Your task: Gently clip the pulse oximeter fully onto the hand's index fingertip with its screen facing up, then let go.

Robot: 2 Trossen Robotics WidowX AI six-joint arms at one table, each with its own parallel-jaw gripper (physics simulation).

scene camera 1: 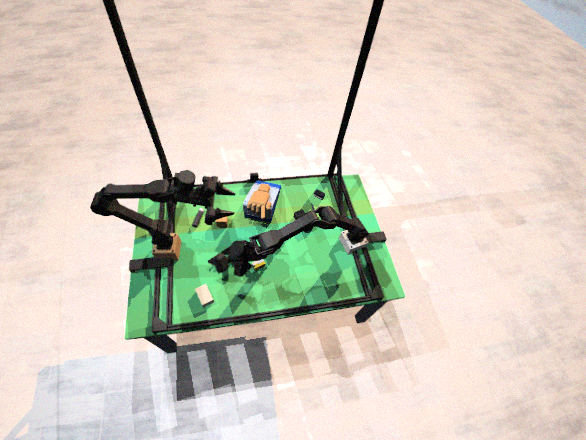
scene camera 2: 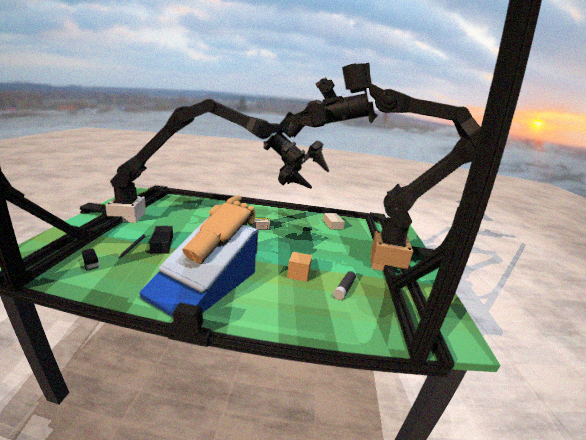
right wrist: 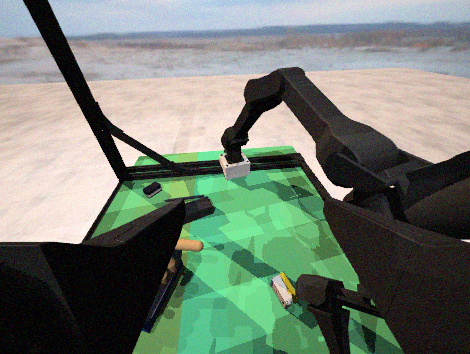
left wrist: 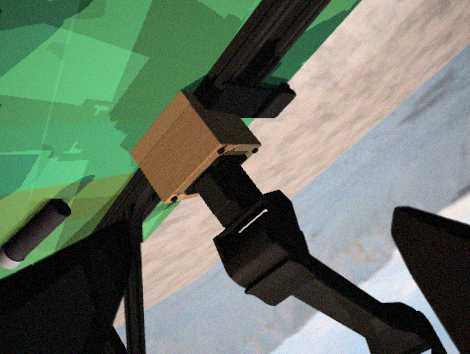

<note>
The right gripper (scene camera 2: pixel 290 119) is open, holding nothing. Further things: the left gripper (scene camera 2: pixel 320 179) and a blue and grey hand rest (scene camera 2: pixel 180 280).
The left gripper is seen too in the left wrist view (left wrist: pixel 263 227). The right gripper is seen too in scene camera 1 (scene camera 1: pixel 235 203) and in the right wrist view (right wrist: pixel 254 205).
</note>
